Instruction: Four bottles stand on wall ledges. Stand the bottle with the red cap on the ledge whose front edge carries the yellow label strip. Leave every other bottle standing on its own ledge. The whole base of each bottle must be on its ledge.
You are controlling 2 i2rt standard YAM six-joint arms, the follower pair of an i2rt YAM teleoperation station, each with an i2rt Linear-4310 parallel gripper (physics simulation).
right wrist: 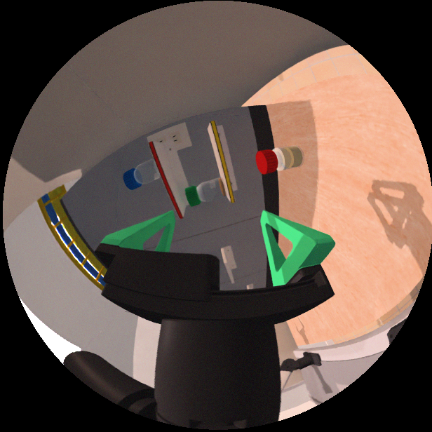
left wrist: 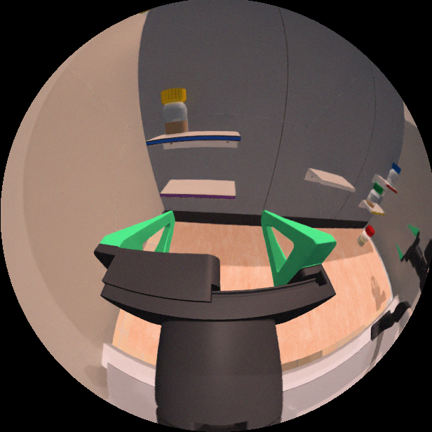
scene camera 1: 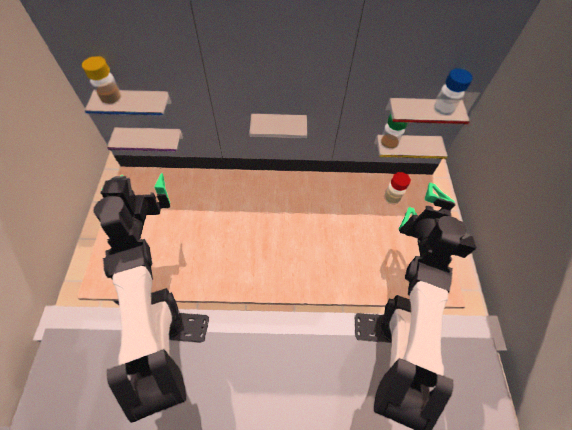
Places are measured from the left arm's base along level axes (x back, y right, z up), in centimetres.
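Pixels of known places: left gripper, between the fingertips: (scene camera 1: 142, 175); right gripper, between the fingertips: (scene camera 1: 420, 196); left arm's base, origin of its link: (scene camera 1: 169, 326); right arm's base, origin of its link: (scene camera 1: 392, 329).
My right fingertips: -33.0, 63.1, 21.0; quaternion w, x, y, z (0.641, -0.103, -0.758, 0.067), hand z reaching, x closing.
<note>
Ahead of a thing's pixels: the offset from my right fingertips to its middle, as dx, dy, dz.
The red-capped bottle @[-15.1, +0.4, -17.9] (scene camera 1: 397, 188) (left wrist: 366, 235) (right wrist: 281, 159) stands upright on the wooden surface, below and in front of the yellow-strip ledge @[-21.4, +1.4, -4.7] (scene camera 1: 422, 146) (right wrist: 223, 161). The green-capped bottle @[-21.6, -5.3, +1.2] (scene camera 1: 394, 131) (right wrist: 206, 191) stands at the left end of that ledge in the scene view. The blue-capped bottle @[-21.7, +5.2, +15.2] (scene camera 1: 451, 93) (right wrist: 145, 172) stands on the red-strip ledge @[-21.4, +1.4, +9.3] (scene camera 1: 412, 110). The yellow-capped bottle @[-17.5, -82.9, +15.2] (scene camera 1: 102, 82) (left wrist: 175, 112) stands on the blue-strip ledge @[-16.9, -78.5, +9.3] (scene camera 1: 145, 101). My right gripper (scene camera 1: 421, 198) (right wrist: 217, 215) is open and empty, close to the red-capped bottle's right. My left gripper (scene camera 1: 140, 177) (left wrist: 217, 215) is open and empty at the left.
The red-strip ledge overhangs above the green-capped bottle. A purple-strip ledge @[-16.9, -78.5, -4.7] (scene camera 1: 145, 139) (left wrist: 199, 188) is at the left, and a plain ledge @[-19.1, -38.6, +2.3] (scene camera 1: 278, 125) (left wrist: 330, 180) is in the middle of the back wall. Side walls stand close to both arms.
</note>
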